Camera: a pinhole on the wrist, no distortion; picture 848 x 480 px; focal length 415.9 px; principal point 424.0 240.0 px. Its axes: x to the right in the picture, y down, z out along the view. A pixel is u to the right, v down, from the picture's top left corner.
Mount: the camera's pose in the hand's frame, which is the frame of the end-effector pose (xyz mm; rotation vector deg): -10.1 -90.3 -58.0 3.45 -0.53 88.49
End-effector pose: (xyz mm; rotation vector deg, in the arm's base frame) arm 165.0 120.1 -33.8 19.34 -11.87 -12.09
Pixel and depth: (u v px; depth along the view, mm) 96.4 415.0 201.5
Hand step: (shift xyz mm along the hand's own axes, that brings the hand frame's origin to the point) -92.6 -255.7 139.0
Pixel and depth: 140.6 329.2 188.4
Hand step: -47.9 -225.9 125.8
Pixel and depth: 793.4 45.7 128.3
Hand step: 56.9 16.3 73.1
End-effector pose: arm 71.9 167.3 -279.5 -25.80 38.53 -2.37
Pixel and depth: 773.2 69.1 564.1
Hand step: 252.1 351.6 518.4
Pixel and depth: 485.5 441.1 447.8
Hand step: -210.4 -38.8 399.2
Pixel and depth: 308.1 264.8 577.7
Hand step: -30.3 -276.1 512.9
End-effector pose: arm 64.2 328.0 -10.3 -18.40 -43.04 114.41
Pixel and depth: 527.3 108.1 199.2
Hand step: 60.7 -51.4 141.0
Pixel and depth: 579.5 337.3 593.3
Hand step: -123.9 108.2 548.7
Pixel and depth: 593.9 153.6 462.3
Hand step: 105.7 75.2 408.7
